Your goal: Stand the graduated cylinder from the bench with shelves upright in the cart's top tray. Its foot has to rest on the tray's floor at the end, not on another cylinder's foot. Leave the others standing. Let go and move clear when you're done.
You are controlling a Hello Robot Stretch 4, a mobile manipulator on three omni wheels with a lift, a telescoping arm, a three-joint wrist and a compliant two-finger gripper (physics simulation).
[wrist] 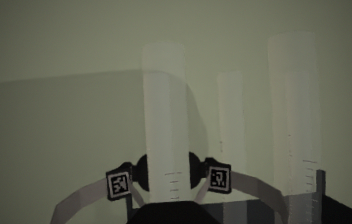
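A pale, translucent graduated cylinder stands upright between the two dark finger pads of my gripper, which is shut on it. Its graduation marks show near the pads, and its lower end is hidden behind the gripper's body. A narrower graduated cylinder stands a little to the right, apart from the held one. A taller, wider graduated cylinder stands further right. Part of the cart's grey tray shows low behind the gripper. The feet of all the cylinders and the tray's floor are hidden or out of view.
A dark grey upright post or tray corner stands at the lower right, just beside the wide cylinder. A plain greenish wall fills the background, with a broad shadow across its left part.
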